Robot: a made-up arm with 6 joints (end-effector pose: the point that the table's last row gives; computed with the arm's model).
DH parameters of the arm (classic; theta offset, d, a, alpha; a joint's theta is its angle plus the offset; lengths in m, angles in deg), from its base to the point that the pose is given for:
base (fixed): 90 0.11 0 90
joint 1: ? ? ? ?
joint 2: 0 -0.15 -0.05 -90
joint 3: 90 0.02 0.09 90
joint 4: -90 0.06 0.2 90
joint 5: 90 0.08 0.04 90
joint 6: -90 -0.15 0 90
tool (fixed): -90 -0.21 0 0
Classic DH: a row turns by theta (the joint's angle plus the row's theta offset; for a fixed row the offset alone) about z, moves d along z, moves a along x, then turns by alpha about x.
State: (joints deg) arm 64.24 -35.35 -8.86 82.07 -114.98 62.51
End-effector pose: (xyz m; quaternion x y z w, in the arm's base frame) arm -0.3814 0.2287 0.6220 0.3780 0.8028 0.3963 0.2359
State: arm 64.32 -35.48 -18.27 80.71 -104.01 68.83
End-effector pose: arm -0.4409 0.2435 0.5081 0.2457 0.8138 0.3779 0.3669
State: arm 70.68 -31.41 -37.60 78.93 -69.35 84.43
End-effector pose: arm -0.4483 0.1621 0.2656 -0.1141 0.7278 0.2821 0.6146
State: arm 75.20 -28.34 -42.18 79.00 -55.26 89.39
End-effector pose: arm -0.4149 0.1232 0.2275 -0.2160 0.6775 0.2204 0.6677
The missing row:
joint 1: -90 -0.05 0.03 90
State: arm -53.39 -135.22 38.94 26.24 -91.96 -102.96
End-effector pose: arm 0.0710 0.2974 -0.3009 -0.0192 0.1456 0.8593 0.4900
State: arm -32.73 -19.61 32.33 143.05 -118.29 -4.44
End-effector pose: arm 0.3762 0.4976 -0.1475 0.7593 0.1913 -0.6199 0.0500
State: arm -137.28 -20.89 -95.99 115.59 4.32 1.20
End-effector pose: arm -0.1157 0.0630 0.2813 0.5955 0.6458 -0.3551 0.3197
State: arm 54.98 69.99 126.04 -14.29 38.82 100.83
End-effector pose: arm 0.0831 0.1958 0.2721 0.7035 -0.3757 -0.3598 0.4842
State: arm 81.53 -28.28 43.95 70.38 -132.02 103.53
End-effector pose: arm -0.3026 -0.1597 0.6074 0.6138 0.0547 0.7868 0.0349
